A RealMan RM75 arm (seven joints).
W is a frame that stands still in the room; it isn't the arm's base.
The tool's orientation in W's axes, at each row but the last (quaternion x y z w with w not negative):
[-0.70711, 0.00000, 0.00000, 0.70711]
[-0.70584, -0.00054, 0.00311, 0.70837]
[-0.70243, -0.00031, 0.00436, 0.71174]
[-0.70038, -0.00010, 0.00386, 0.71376]
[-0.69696, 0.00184, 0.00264, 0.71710]
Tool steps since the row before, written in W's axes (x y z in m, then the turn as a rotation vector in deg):
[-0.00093, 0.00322, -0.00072, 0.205, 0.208, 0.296]
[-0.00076, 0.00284, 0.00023, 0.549, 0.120, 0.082]
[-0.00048, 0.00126, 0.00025, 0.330, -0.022, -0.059]
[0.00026, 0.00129, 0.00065, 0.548, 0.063, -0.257]
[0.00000, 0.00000, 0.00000, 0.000, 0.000, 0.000]
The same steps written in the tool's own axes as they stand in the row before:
[-0.00093, 0.00072, 0.00322, 0.205, -0.296, 0.208]
[-0.00075, -0.00022, 0.00284, 0.549, -0.084, 0.117]
[-0.00047, -0.00023, 0.00127, 0.330, 0.057, -0.025]
[0.00026, -0.00063, 0.00130, 0.550, 0.255, 0.055]
[0.00000, 0.00000, 0.00000, 0.000, 0.000, 0.000]

